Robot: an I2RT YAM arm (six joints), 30 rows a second.
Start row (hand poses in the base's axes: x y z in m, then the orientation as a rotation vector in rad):
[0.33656 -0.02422 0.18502 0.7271 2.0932 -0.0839]
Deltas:
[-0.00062 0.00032 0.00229 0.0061 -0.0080 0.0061]
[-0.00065 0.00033 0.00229 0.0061 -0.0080 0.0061]
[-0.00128 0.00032 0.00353 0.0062 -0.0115 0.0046]
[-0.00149 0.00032 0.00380 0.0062 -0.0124 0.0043]
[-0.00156 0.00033 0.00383 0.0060 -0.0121 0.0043]
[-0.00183 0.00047 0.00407 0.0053 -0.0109 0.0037]
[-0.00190 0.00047 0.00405 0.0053 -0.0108 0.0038]
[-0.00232 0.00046 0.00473 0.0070 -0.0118 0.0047]
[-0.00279 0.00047 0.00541 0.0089 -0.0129 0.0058]
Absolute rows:
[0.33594 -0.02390 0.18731 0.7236 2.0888 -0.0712]
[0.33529 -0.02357 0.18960 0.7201 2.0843 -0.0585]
[0.33401 -0.02325 0.19313 0.7178 2.0760 -0.0453]
[0.33252 -0.02293 0.19693 0.7157 2.0666 -0.0319]
[0.33096 -0.02260 0.20076 0.7135 2.0575 -0.0189]
[0.32913 -0.02213 0.20483 0.7116 2.0491 -0.0074]
[0.32723 -0.02166 0.20888 0.7096 2.0408 0.0040]
[0.32491 -0.02120 0.21361 0.7076 2.0321 0.0180]
[0.32212 -0.02073 0.21902 0.7055 2.0229 0.0349]

